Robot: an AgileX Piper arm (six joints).
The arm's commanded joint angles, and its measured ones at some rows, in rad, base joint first. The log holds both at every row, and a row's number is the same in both.
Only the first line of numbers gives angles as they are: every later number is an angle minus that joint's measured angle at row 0.
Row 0, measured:
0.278 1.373 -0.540 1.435 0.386 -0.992
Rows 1 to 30, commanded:
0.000 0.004 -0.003 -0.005 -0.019 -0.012
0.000 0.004 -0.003 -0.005 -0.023 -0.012
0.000 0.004 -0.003 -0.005 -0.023 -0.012
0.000 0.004 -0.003 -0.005 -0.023 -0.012
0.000 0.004 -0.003 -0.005 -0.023 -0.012
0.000 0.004 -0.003 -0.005 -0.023 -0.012
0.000 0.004 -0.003 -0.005 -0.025 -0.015
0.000 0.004 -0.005 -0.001 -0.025 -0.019
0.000 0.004 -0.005 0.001 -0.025 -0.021
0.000 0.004 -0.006 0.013 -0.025 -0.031
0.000 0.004 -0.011 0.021 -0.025 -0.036
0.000 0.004 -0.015 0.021 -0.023 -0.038
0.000 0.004 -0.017 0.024 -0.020 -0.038
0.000 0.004 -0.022 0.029 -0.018 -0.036
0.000 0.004 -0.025 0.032 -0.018 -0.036
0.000 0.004 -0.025 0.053 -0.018 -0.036
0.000 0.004 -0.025 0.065 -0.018 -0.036
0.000 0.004 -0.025 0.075 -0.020 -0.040
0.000 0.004 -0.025 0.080 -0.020 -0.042
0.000 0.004 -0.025 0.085 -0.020 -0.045
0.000 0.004 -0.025 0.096 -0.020 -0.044
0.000 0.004 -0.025 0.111 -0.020 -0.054
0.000 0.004 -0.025 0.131 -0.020 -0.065
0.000 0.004 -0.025 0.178 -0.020 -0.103
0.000 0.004 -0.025 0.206 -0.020 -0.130
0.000 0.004 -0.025 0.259 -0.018 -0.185
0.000 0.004 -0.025 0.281 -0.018 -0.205
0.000 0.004 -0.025 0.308 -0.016 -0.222
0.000 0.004 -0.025 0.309 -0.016 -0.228
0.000 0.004 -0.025 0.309 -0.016 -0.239
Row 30, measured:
0.000 0.008 -0.011 0.268 -0.011 -0.180
